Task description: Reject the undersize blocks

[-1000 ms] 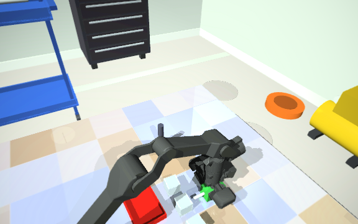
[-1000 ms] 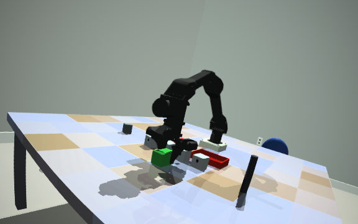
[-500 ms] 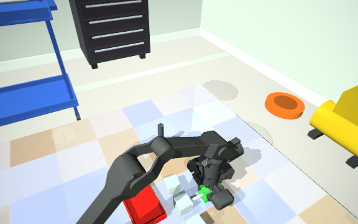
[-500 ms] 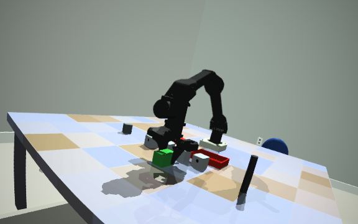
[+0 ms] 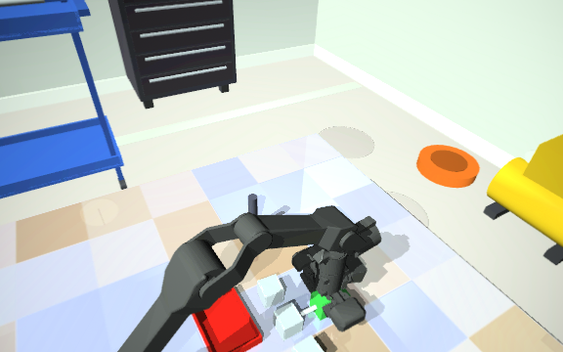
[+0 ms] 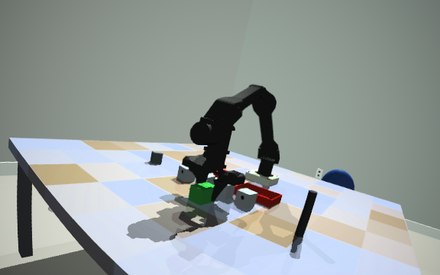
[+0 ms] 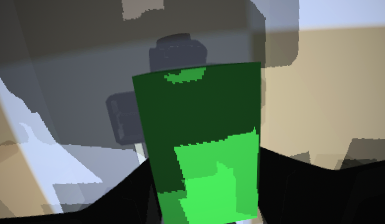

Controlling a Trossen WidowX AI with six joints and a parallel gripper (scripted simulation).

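My gripper tip is 1 cm past the green GO gauge and 2 cm below it. Round my gripper tip: red reject tray 21 cm behind, 3 cm to the left.
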